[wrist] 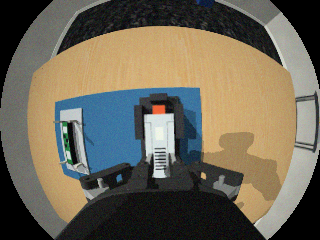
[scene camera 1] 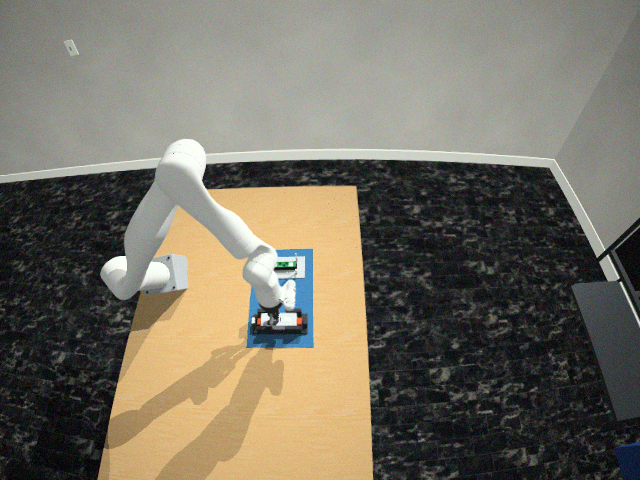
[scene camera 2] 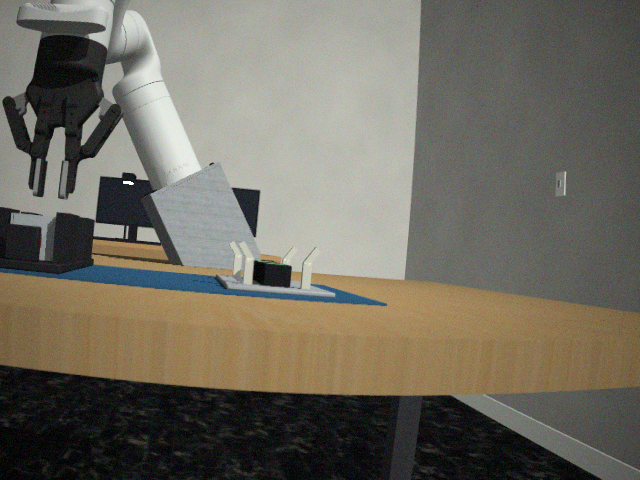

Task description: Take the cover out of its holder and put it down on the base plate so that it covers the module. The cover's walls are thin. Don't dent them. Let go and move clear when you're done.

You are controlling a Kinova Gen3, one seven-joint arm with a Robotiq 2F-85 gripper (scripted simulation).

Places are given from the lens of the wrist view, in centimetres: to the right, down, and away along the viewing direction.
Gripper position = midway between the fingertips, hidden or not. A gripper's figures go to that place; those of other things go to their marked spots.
my gripper (wrist: 161, 159): 0, 6, 16
cover (wrist: 162, 142): 0, 4, 18
